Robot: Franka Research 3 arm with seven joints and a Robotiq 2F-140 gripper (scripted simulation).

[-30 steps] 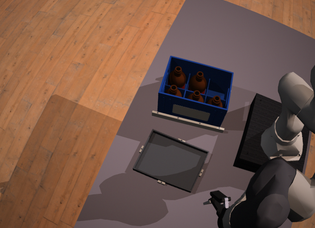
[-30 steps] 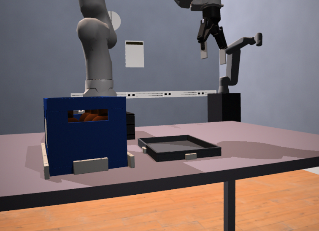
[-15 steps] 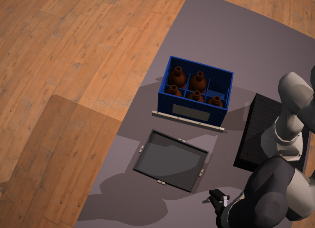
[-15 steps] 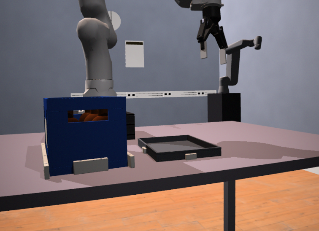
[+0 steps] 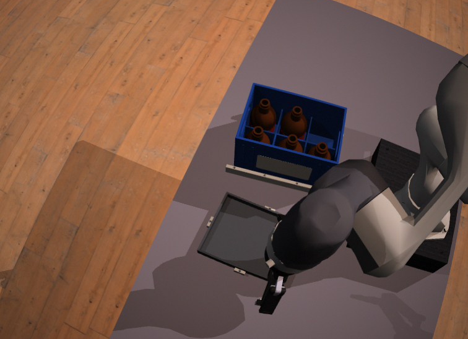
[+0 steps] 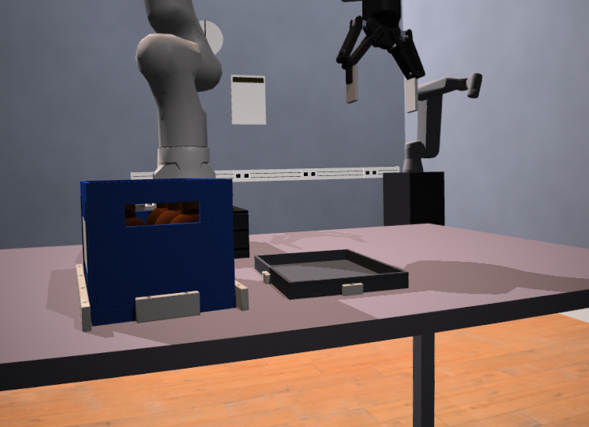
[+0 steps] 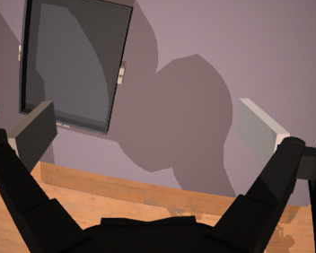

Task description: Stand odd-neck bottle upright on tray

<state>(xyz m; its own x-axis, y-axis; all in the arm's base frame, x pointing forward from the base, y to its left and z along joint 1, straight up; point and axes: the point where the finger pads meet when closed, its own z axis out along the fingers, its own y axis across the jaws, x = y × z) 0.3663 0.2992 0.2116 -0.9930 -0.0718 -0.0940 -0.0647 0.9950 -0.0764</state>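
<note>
The crate lies 2 cm ahead of my hand, 45 cm to the right of it and 23 cm below it. The rest, counted from my hand: bottle: 7 cm behind, 40 cm to the right, 22 cm below; dark tray: 5 cm ahead, 16 cm to the right, 30 cm below.
</note>
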